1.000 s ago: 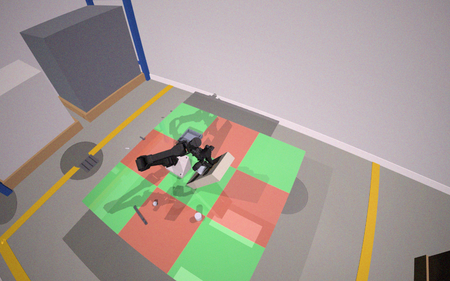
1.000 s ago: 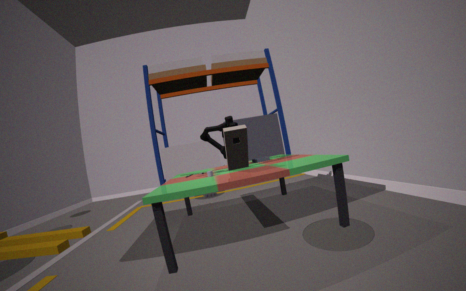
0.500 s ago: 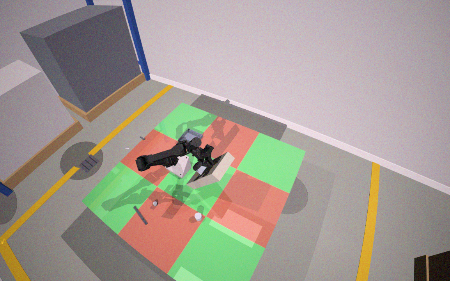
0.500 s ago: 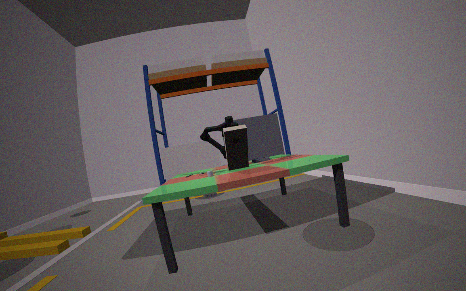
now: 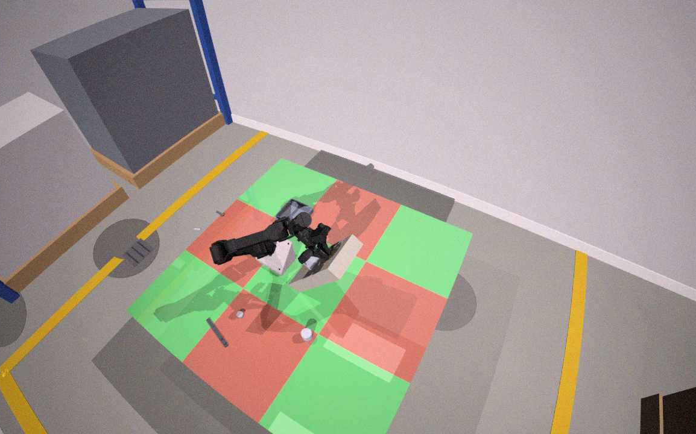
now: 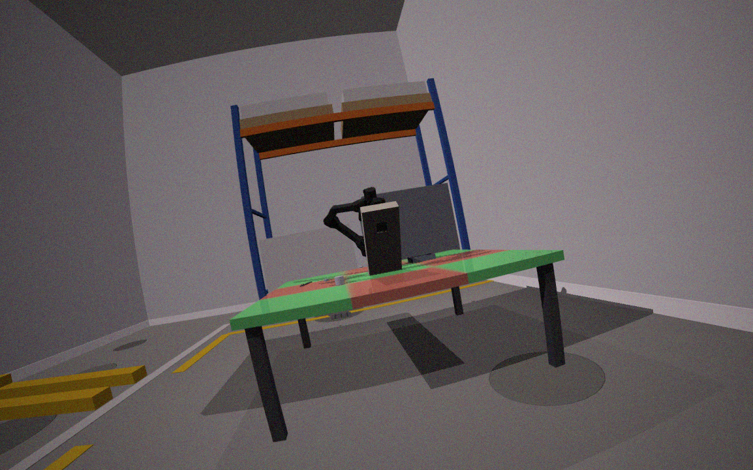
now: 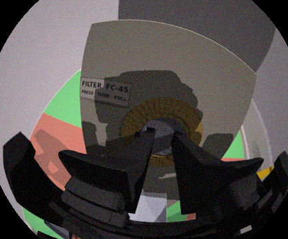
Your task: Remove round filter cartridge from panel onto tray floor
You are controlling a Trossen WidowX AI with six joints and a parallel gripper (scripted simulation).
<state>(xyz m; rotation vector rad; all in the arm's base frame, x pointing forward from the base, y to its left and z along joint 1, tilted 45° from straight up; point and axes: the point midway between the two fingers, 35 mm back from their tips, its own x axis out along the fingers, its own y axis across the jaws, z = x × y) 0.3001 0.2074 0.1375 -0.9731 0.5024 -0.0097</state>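
Right now the beige service panel is 40 mm behind my gripper tip, 10 mm to the right of it and 80 mm below it. From my gripper tip the other things lie so: grey tray 460 mm behind, 220 mm to the left, 260 mm below; round filter cartridge 10 mm ahead, 10 mm below.
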